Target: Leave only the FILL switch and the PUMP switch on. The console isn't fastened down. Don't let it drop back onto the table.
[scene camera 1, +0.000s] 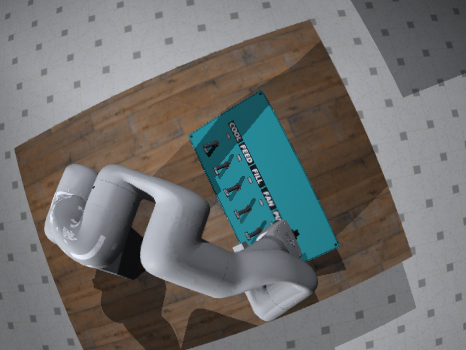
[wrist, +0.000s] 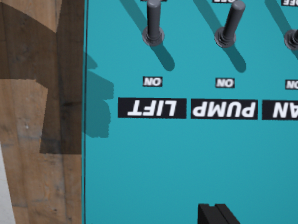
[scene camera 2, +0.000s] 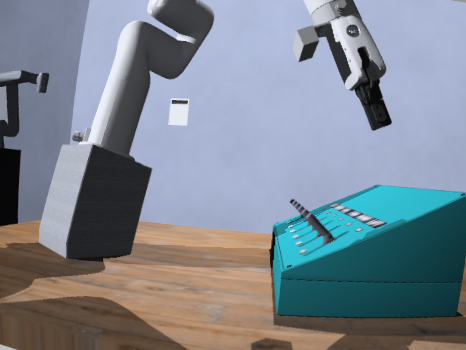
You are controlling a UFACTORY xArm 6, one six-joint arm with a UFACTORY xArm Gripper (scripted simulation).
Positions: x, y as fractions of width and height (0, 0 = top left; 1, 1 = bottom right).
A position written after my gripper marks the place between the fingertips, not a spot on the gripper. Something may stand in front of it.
Observation:
I see my gripper (scene camera 2: 0.82, 0.36) and a teal console (scene camera 2: 0.84, 0.73).
The teal console also shows in scene camera 1 (scene camera 1: 0.58, 0.52) and in the wrist view (wrist: 0.63, 0.52). My gripper also shows in scene camera 1 (scene camera 1: 0.63, 0.67).

